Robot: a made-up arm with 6 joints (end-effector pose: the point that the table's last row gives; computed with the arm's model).
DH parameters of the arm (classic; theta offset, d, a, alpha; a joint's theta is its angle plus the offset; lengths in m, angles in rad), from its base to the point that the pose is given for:
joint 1: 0 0.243 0 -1.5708
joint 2: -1.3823 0 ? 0
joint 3: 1.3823 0 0.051 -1.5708
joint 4: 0 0.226 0 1.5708
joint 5: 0 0 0.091 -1.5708
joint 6: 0 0.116 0 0
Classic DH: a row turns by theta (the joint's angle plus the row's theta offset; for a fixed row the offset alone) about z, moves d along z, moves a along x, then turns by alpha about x.
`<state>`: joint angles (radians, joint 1 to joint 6).
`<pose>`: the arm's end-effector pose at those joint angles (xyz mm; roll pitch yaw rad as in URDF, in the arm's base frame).
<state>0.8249 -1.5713 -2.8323 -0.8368 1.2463 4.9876</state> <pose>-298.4 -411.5 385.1 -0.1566 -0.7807 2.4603</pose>
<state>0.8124 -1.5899 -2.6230 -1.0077 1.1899 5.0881</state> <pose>-291.3 -398.3 431.9 -0.0339 -0.9104 2.3132</pose>
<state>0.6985 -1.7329 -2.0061 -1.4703 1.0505 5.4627</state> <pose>-284.3 -310.8 521.9 0.2605 -1.0746 1.7389</pose>
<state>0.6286 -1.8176 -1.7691 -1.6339 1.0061 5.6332</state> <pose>-279.9 -264.3 538.8 0.2716 -1.0729 1.5734</pose>
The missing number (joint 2, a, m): 0.1761
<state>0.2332 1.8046 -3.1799 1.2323 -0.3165 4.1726</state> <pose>494.2 -1.5 201.0 1.6754 -0.6479 1.4417</pose>
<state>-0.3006 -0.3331 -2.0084 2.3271 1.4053 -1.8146</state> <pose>147.3 30.0 736.1 0.8717 -0.3684 -2.6906</pose>
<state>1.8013 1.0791 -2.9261 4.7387 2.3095 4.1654</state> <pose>60.3 386.2 399.6 -2.1043 1.1616 -2.5525</pose>
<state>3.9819 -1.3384 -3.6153 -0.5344 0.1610 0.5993</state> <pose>346.4 332.3 121.0 2.4854 1.4418 -2.8794</pose>
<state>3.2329 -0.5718 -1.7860 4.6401 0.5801 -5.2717</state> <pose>-160.1 -27.2 705.8 0.1294 -0.8950 -0.8452</pose>
